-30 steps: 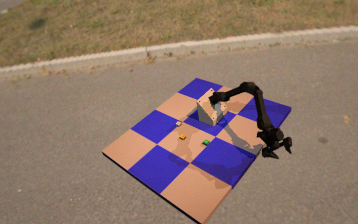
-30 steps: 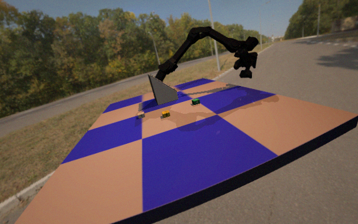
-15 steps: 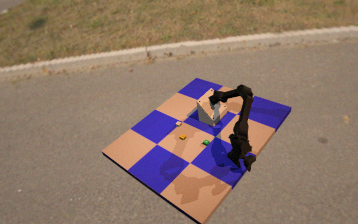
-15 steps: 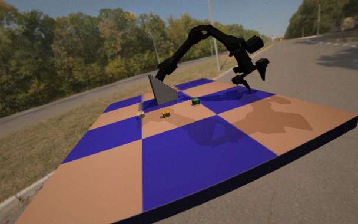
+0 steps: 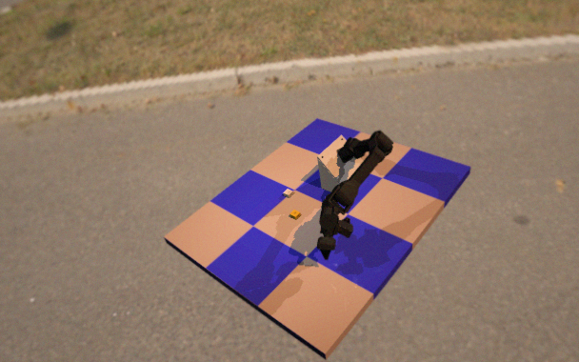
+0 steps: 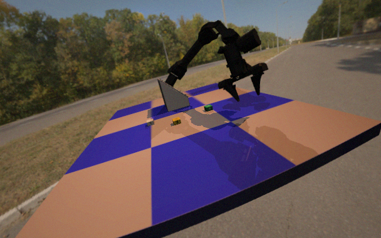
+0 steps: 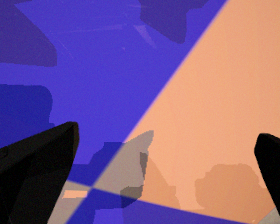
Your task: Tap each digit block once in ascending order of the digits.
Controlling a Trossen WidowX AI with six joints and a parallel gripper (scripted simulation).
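Now: the white block 42 cm to the right of my gripper tip, 16 cm behind it and 5 cm below it. The rest, counted from my gripper tip: green block: 15 cm behind, 13 cm to the right, 5 cm below; then orange block: 29 cm to the right, 9 cm behind, 5 cm below.
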